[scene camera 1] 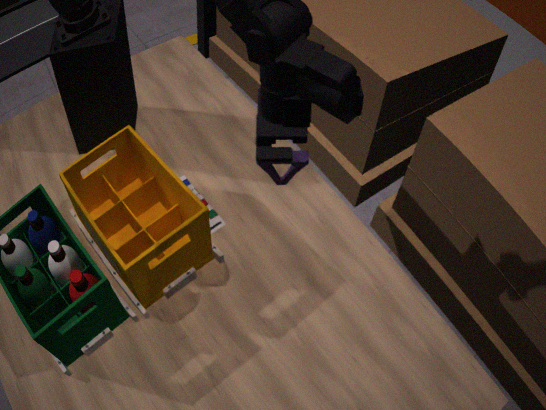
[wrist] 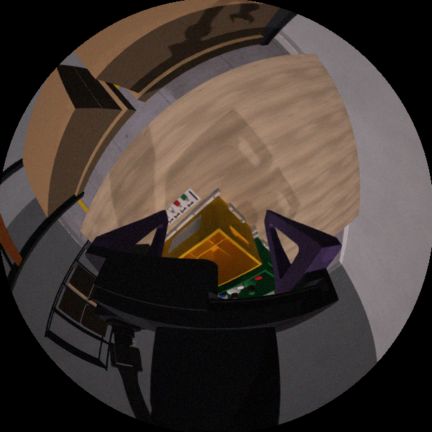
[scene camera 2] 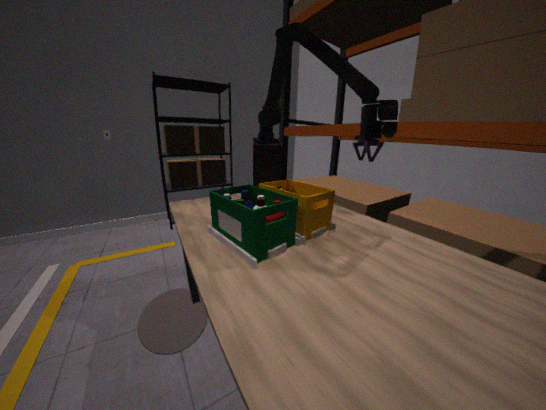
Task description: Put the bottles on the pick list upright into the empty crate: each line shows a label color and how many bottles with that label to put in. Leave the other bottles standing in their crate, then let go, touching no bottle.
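Seen in the pictures: gripper, between the fingertips: [scene camera 1: 280, 158] [scene camera 2: 365, 161]; arm's base, origin of its link: [scene camera 1: 82, 24] [scene camera 2: 265, 141].
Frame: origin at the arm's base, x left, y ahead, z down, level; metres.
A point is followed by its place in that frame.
The green crate [scene camera 1: 92, 320] {x -0.217, y 0.507, z 0.266 m} [scene camera 2: 274, 235] {x -0.248, y 0.514, z 0.282 m} [wrist: 267, 255] holds a blue bottle [scene camera 1: 42, 232] {x -0.241, y 0.301, z 0.230 m}, a white bottle [scene camera 1: 16, 254] {x -0.317, y 0.317, z 0.231 m}, another white bottle [scene camera 1: 64, 261] {x -0.216, y 0.389, z 0.229 m}, a green bottle [scene camera 1: 34, 287] {x -0.301, y 0.407, z 0.232 m} and a red bottle [scene camera 1: 81, 283] {x -0.198, y 0.465, z 0.202 m}. The yellow crate [scene camera 1: 175, 260] {x -0.012, y 0.477, z 0.262 m} [scene camera 2: 317, 217] {x -0.033, y 0.480, z 0.273 m} [wrist: 220, 212] stands beside it, its visible compartments empty. The pick list [scene camera 1: 212, 215] {x 0.120, y 0.375, z 0.353 m} [wrist: 182, 204] lies at the yellow crate's far side, partly hidden; its marks are too small to read surely. My gripper [scene camera 1: 282, 170] {x 0.171, y 0.516, z 0.056 m} [scene camera 2: 368, 152] {x 0.171, y 0.516, z 0.056 m} [wrist: 215, 215] is open and empty, high above the table, to the right of the yellow crate in the first scene view.
Large cardboard boxes [scene camera 1: 400, 55] [scene camera 2: 357, 195] [wrist: 65, 145] stand beyond the table's long edge. Pale rails [scene camera 1: 180, 282] [scene camera 2: 277, 250] sit around the crates' feet on the wooden table [scene camera 1: 300, 350] {x 0.105, y 0.719, z 0.355 m} [scene camera 2: 390, 320] {x -0.162, y 0.866, z 0.355 m} [wrist: 280, 110]. A black shelf rack [scene camera 2: 157, 135] stands at the back.
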